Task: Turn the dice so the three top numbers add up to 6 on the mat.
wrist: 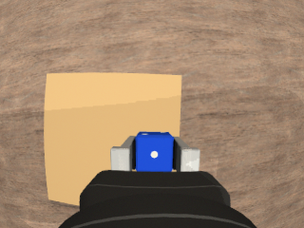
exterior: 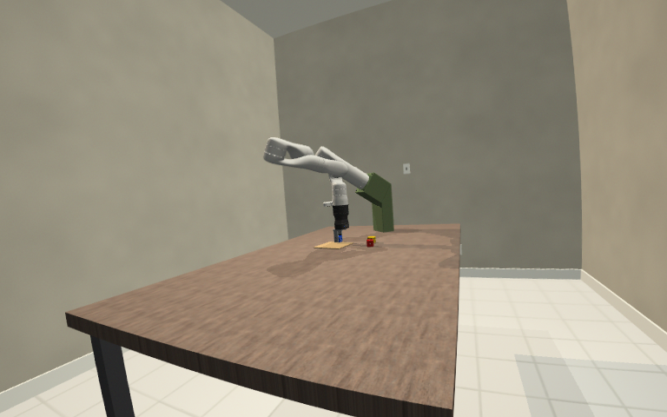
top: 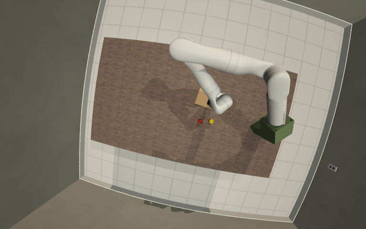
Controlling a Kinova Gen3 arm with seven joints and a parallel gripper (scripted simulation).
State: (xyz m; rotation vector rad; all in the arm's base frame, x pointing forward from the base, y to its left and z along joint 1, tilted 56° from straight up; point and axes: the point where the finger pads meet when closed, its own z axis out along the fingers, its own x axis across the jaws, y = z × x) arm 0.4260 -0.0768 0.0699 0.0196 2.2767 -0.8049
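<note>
The blue die is right at my hand. Round my hand: yellow die 160 mm to the left, 10 mm below; tan mat 40 mm ahead, 30 mm below, 10 mm to the right; red die 170 mm to the left, 90 mm ahead, 10 mm below.
</note>
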